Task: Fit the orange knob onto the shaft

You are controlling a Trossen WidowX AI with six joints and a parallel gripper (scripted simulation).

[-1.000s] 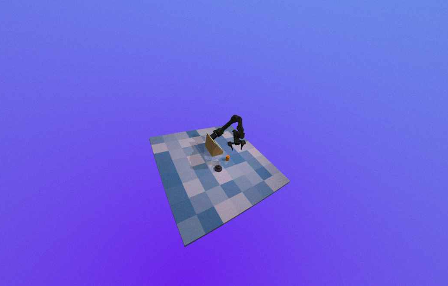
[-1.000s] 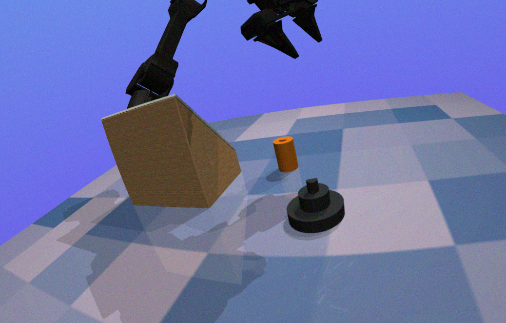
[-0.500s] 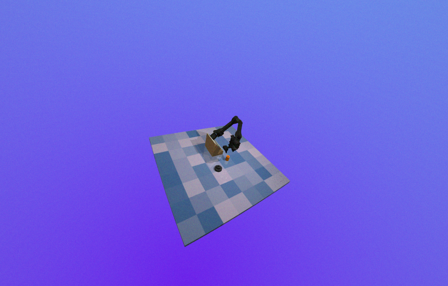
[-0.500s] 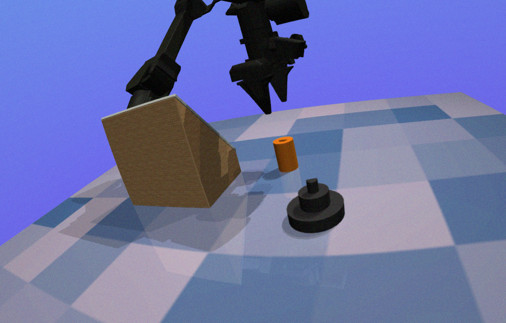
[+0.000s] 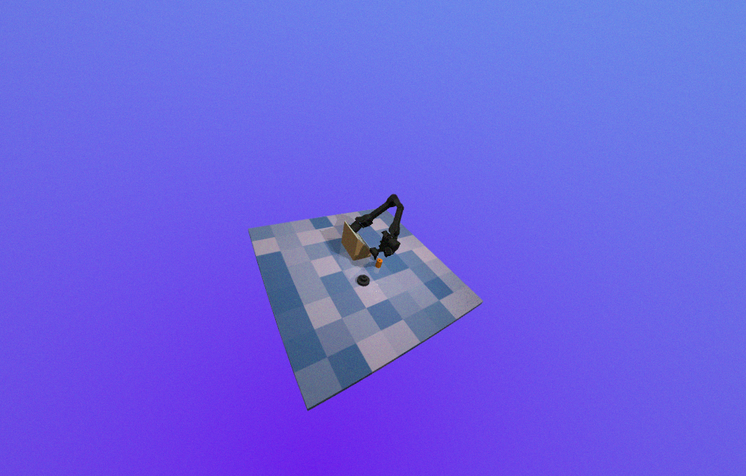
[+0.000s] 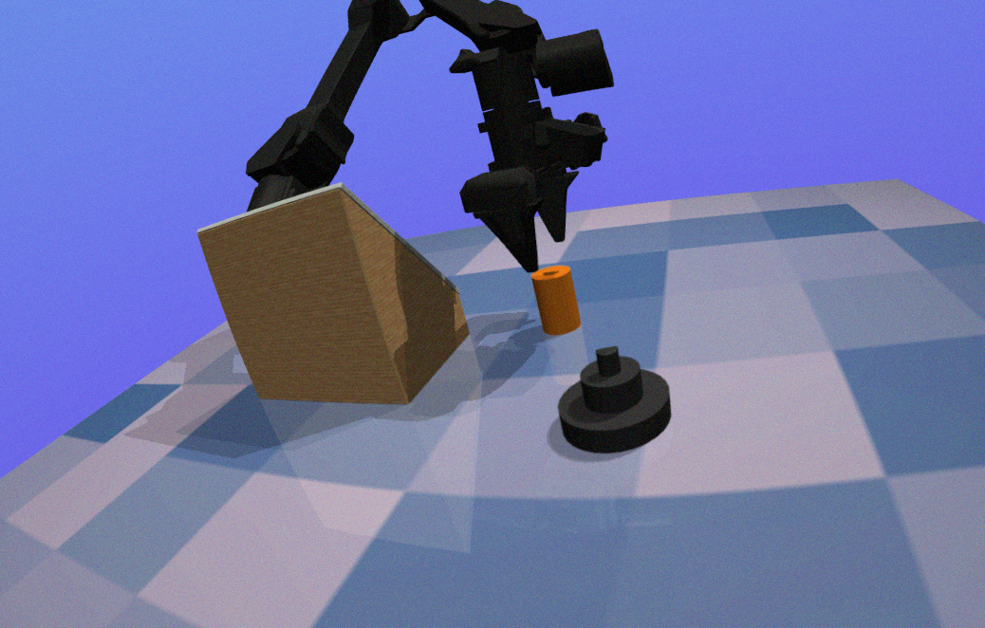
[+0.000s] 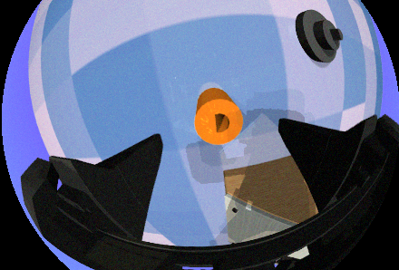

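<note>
My gripper tip is 5 cm above the orange knob. Also, from my gripper tip: dark round pedestal (18 cm to the right, 8 cm ahead, 5 cm below).
</note>
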